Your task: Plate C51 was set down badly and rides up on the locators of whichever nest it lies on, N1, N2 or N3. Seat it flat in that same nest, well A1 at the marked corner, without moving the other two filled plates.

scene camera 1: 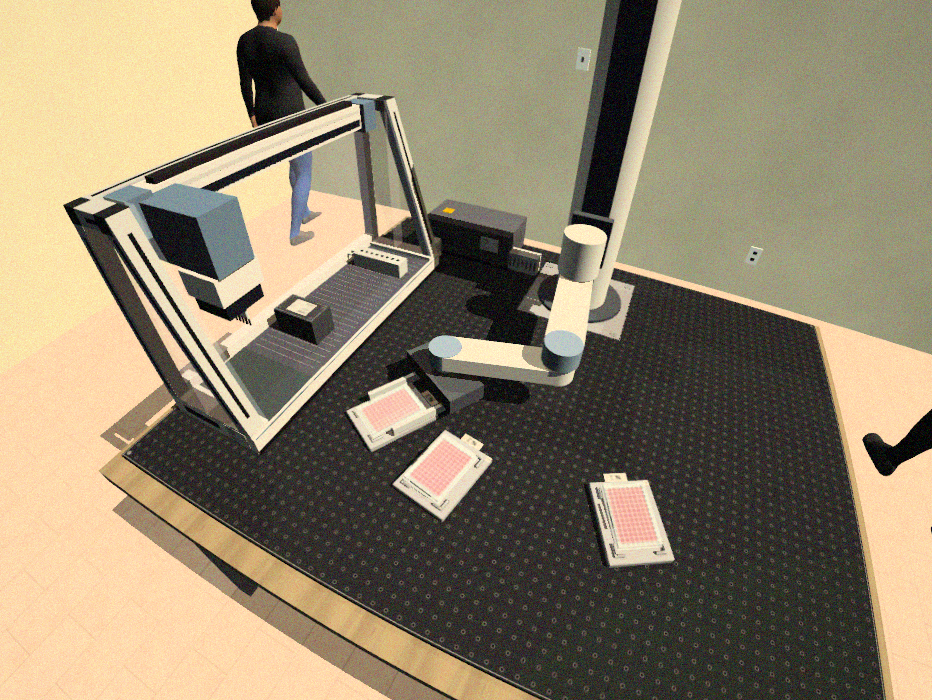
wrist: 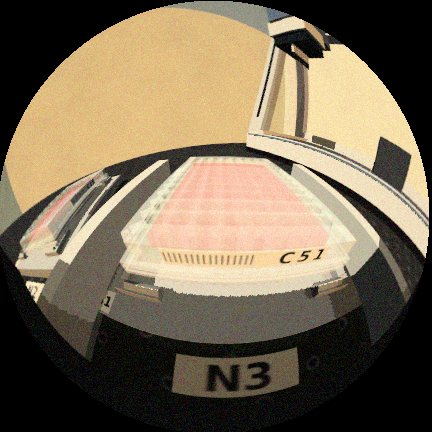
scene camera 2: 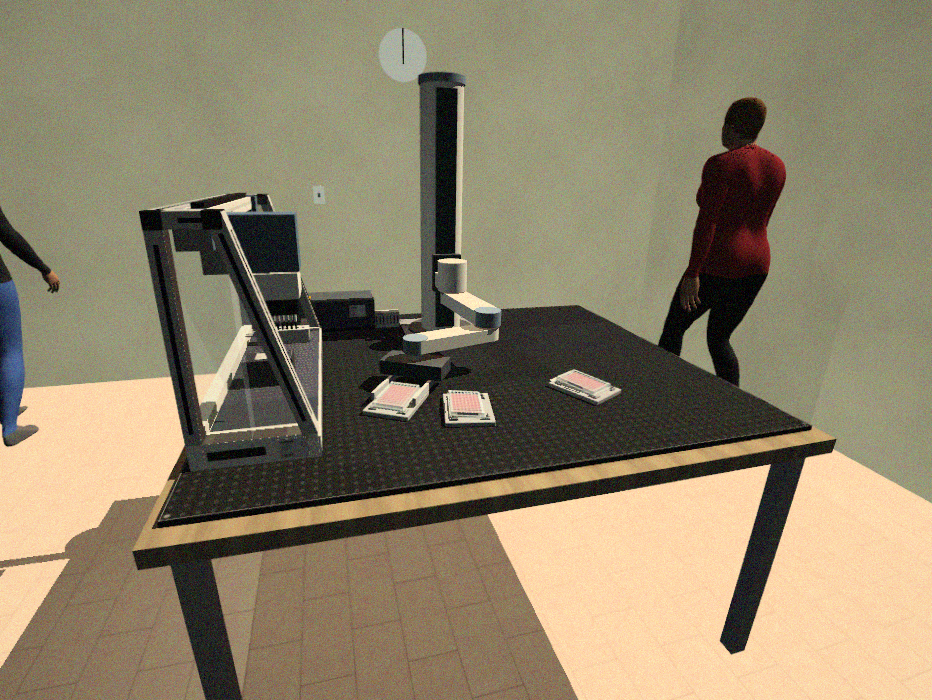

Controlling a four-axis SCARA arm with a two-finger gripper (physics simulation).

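Plate C51 (scene camera 1: pixel 396 407) (scene camera 2: pixel 398 392) (wrist: pixel 240 210), clear with pink wells, lies over nest N3 (scene camera 1: pixel 363 431) (scene camera 2: pixel 386 413) (wrist: pixel 225 320). My gripper (scene camera 1: pixel 382 414) (scene camera 2: pixel 393 397) (wrist: pixel 232 169) is shut on its two long sides. In the wrist view the near edge looks level from left to right, with locators showing below it; whether its underside touches the nest floor is unclear. The A1 mark (wrist: pixel 107 302) is at the nest's near left corner, partly behind the left finger. A second filled plate (scene camera 1: pixel 442 468) (scene camera 2: pixel 467 402) (wrist: pixel 52 217) lies on N2, a third (scene camera 1: pixel 632 514) (scene camera 2: pixel 583 382) on the remaining nest.
A framed liquid-handling machine (scene camera 1: pixel 180 327) (scene camera 2: pixel 259 331) (wrist: pixel 261 90) stands beside N3. A dark box unit (scene camera 1: pixel 478 229) (scene camera 2: pixel 342 310) stands behind, near the arm's column (scene camera 1: pixel 629 143) (scene camera 2: pixel 429 188). N2 is close beside N3. People stand beyond the table.
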